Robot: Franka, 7 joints.
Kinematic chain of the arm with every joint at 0, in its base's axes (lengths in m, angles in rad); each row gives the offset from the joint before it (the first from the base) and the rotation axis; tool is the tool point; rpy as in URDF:
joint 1: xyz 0 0 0.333 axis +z
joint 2: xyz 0 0 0 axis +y
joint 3: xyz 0 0 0.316 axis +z
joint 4: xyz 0.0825 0 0 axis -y
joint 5: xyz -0.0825 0 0.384 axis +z
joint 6: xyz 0 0 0 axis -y
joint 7: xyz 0.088 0 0 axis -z
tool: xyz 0 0 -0.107 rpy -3.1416 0 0
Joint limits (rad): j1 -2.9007..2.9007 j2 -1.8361..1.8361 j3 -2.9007..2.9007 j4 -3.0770..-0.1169 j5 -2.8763..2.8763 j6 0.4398..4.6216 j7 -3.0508..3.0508
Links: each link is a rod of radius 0.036 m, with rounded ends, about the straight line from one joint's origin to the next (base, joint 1, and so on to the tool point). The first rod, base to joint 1, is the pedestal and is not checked.
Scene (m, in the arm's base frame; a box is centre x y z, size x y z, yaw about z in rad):
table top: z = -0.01
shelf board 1: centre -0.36 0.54 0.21 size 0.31 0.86 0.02 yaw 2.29
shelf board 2: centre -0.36 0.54 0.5 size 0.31 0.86 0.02 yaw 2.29
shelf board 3: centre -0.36 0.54 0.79 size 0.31 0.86 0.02 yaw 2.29
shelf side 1: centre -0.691 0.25 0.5 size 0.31 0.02 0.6 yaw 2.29
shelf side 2: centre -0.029 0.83 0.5 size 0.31 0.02 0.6 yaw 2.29
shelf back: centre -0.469 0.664 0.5 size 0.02 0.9 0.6 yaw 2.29
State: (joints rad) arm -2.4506 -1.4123 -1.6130 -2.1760 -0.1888 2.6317 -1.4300
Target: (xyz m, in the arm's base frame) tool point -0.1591 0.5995 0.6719
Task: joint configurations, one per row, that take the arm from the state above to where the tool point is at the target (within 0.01 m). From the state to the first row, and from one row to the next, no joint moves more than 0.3 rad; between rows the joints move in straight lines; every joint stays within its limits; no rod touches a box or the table.
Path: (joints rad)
1: -2.6006 -1.4268 -1.5838 -2.2650 -0.1743 2.3410 -1.4300
2: -2.7507 -1.4412 -1.5547 -2.3540 -0.1599 2.0504 -1.4300
3: -2.9007 -1.4557 -1.5255 -2.4430 -0.1454 1.7597 -1.4300
4: -2.9007 -1.5078 -1.3216 -2.3787 -0.1723 2.0463 -1.4300
5: -2.9007 -1.5599 -1.1177 -2.3144 -0.1993 2.3330 -1.4300
6: -2.9007 -1.6119 -0.9137 -2.2501 -0.2262 2.6196 -1.4300
7: -2.6817 -1.4159 -1.0552 -1.9911 -0.2166 2.6849 -1.4300
8: -2.4628 -1.2199 -1.1966 -1.7320 -0.2070 2.7502 -1.4300

